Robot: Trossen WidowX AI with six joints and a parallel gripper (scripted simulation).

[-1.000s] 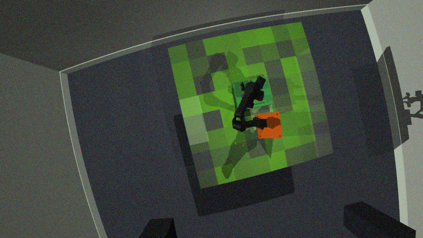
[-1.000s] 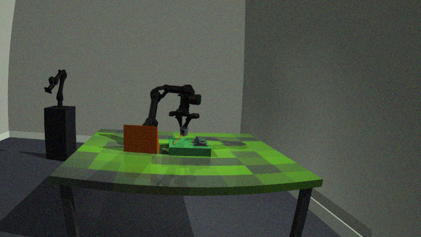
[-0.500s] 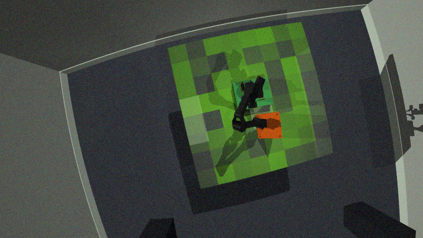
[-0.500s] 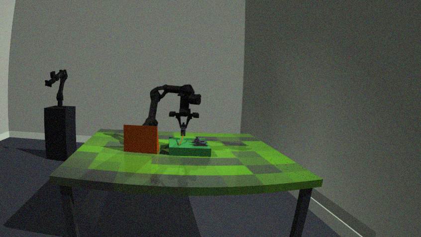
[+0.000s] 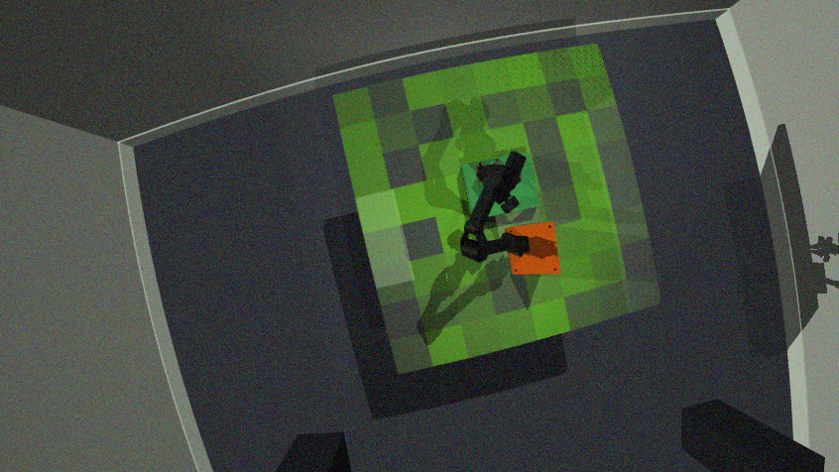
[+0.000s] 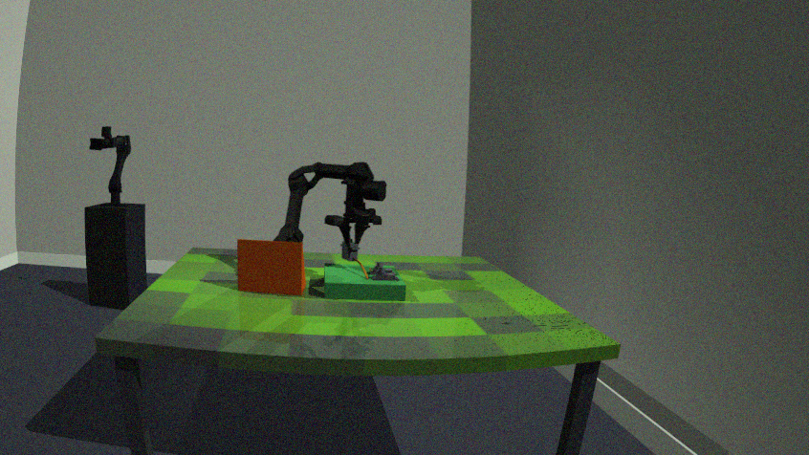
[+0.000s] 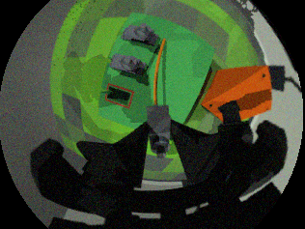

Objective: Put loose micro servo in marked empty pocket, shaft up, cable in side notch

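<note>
My gripper tip is 10 mm past the green deck, 70 mm to the left of it and 100 mm above it.
</note>
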